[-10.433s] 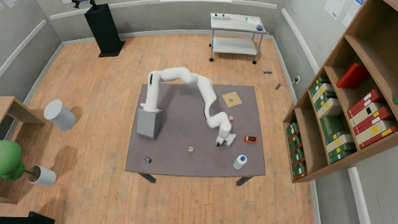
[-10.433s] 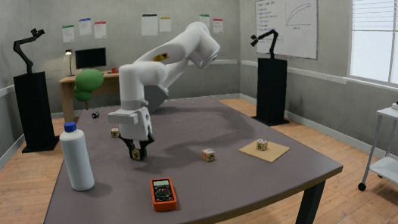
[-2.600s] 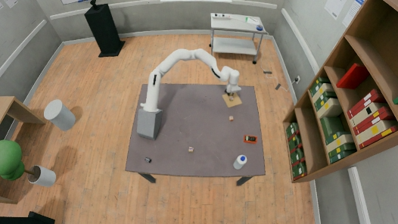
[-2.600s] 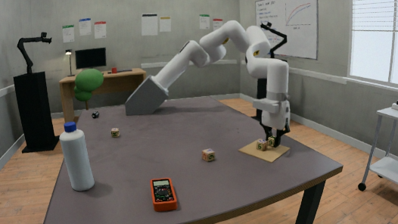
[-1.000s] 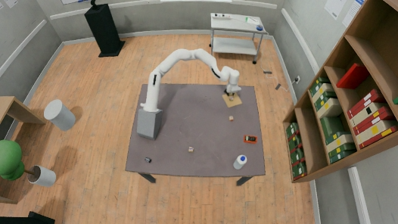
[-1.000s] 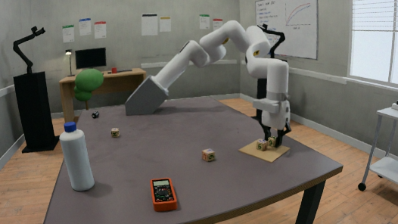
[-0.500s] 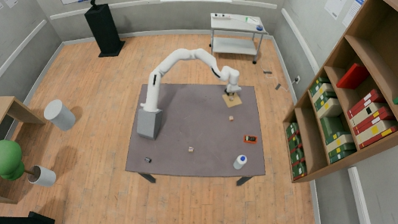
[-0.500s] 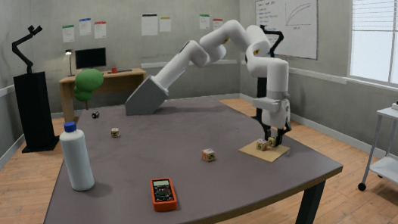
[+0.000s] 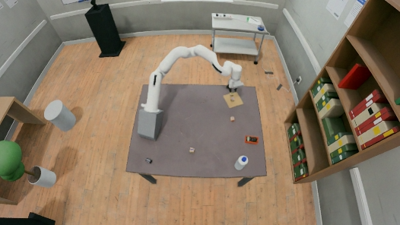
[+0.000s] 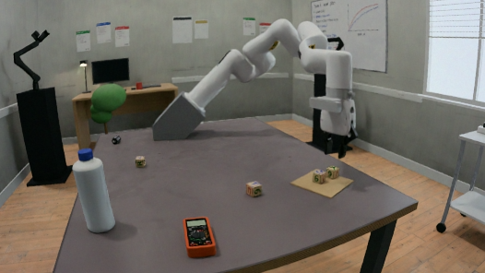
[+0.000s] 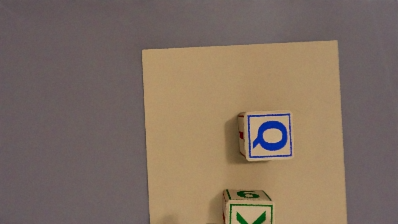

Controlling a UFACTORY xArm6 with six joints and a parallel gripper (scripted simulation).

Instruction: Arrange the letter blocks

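Now: hand 90 mm above the tan mat, 50 mm to the left of it and 20 mm short of it. Round my hand: black object 670 mm to the right, 650 mm behind, 80 mm below; white bottle 660 mm to the right, 50 mm ahead.
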